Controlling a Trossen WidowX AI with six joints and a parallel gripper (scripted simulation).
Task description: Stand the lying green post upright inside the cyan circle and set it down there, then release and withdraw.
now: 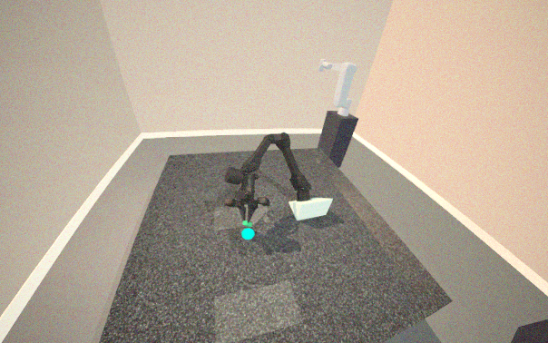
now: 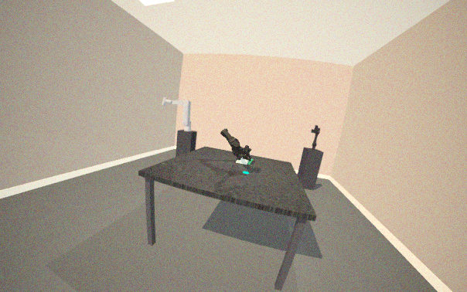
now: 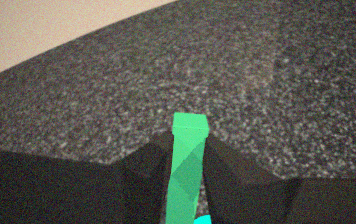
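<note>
My gripper tip is now 13 cm above the cyan circle, 3 cm to the left of it and 2 cm past it. From my gripper tip the other things lie so: green post (2 cm below, 1 cm to the right, 1 cm behind).
</note>
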